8 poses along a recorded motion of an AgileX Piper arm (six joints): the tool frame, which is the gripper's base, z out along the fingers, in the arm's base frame.
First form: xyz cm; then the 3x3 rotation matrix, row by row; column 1 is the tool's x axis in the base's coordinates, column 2 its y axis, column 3 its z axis. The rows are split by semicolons.
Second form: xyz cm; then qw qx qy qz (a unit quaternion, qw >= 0). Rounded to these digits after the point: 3 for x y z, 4 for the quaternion.
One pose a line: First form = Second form
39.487 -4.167 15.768; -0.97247 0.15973 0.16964; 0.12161 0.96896 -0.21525; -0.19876 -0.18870 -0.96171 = 39.487 -4.167 15.768 0.0932 0.0712 0.9878 -0.1022
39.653 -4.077 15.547; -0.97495 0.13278 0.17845; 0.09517 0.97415 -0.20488; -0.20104 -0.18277 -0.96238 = 39.653 -4.077 15.547 0.0959 0.0576 0.9889 -0.0980
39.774 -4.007 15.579; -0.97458 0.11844 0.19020; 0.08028 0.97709 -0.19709; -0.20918 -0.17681 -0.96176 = 39.774 -4.007 15.579 0.1009 0.0502 0.9891 -0.0945
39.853 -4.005 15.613; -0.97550 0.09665 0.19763; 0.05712 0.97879 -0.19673; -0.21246 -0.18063 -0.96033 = 39.853 -4.005 15.613 0.1036 0.0389 0.9893 -0.0954
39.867 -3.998 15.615; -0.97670 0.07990 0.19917; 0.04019 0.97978 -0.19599; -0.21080 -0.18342 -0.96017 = 39.867 -3.998 15.615 0.1036 0.0303 0.9895 -0.0959
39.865 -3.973 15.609; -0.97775 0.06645 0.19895; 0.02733 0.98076 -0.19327; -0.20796 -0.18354 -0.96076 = 39.865 -3.973 15.609 0.1028 0.0237 0.9899 -0.0952
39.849 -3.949 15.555; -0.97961 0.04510 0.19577; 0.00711 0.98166 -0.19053; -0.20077 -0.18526 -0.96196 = 39.849 -3.949 15.555 0.1001 0.0132 0.9904 -0.0949
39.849 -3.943 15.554; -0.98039 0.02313 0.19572; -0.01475 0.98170 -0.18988; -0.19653 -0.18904 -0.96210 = 39.849 -3.943 15.554 0.0990 0.0021 0.9905 -0.0956
